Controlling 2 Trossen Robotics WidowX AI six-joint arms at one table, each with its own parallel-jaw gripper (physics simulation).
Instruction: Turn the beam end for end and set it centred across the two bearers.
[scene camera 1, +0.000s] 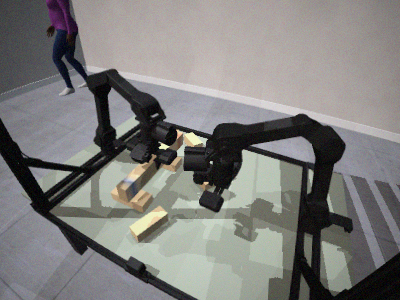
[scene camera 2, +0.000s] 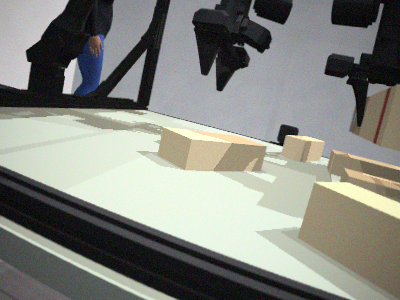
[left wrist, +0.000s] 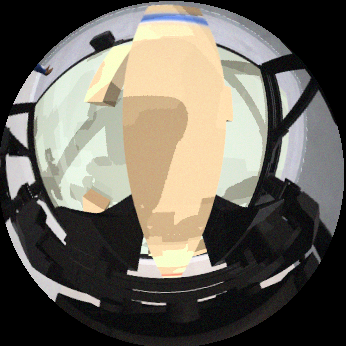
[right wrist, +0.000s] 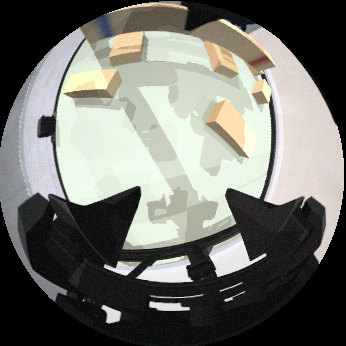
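Pixels of known places: left gripper, between the fingertips: (scene camera 1: 153, 167) (left wrist: 169, 187); right gripper, between the fingertips: (scene camera 1: 220, 195) (scene camera 2: 212, 83) (left wrist: 33, 176) (right wrist: 185, 191); left arm's base, origin of its link: (scene camera 1: 108, 152) (left wrist: 267, 181); right arm's base, origin of its link: (scene camera 1: 309, 226) (scene camera 2: 43, 94) (left wrist: 38, 184) (right wrist: 192, 249).
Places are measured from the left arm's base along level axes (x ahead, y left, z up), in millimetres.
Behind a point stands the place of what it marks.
The beam (scene camera 1: 145, 170) @(x 328, y -122, z 122 mm) (scene camera 2: 387, 120) @(x 330, y 148, z 89 mm) (left wrist: 170, 125) (right wrist: 150, 21) is long and tan, with a blue band near its front end and a red band near its far end in scene camera 1. My left gripper (scene camera 1: 152, 162) @(x 310, y -55, z 77 mm) (left wrist: 169, 187) @(x 310, y -55, z 77 mm) is shut on the beam, above the table. A tan block (scene camera 1: 140, 201) @(x 333, y -179, z 19 mm) (right wrist: 127, 47) @(x 330, y -158, z 19 mm) lies beneath the blue-banded end; another block (scene camera 1: 173, 164) @(x 336, y 51, z 19 mm) (right wrist: 222, 58) @(x 315, y 59, z 19 mm) lies farther back. Which blocks are the two bearers, I cannot tell surely, nor whether the beam touches any. My right gripper (scene camera 1: 206, 189) (scene camera 2: 212, 81) @(x 595, y -80, z 91 mm) (right wrist: 185, 191) @(x 595, y -80, z 91 mm) is open and empty, to the right in scene camera 1.
A loose block (scene camera 1: 149, 224) @(x 419, y -245, z 25 mm) (right wrist: 92, 82) @(x 424, y -209, z 25 mm) lies in front of the beam. Other blocks lie beyond, among them a long one (right wrist: 230, 127) @(x 516, y 45, z 19 mm) and a small one (right wrist: 261, 92) @(x 362, y 216, z 22 mm). A dark frame (scene camera 2: 150, 225) @(x 464, y 361, z 1 mm) edges the table. A person (scene camera 1: 65, 45) stands behind the left arm.
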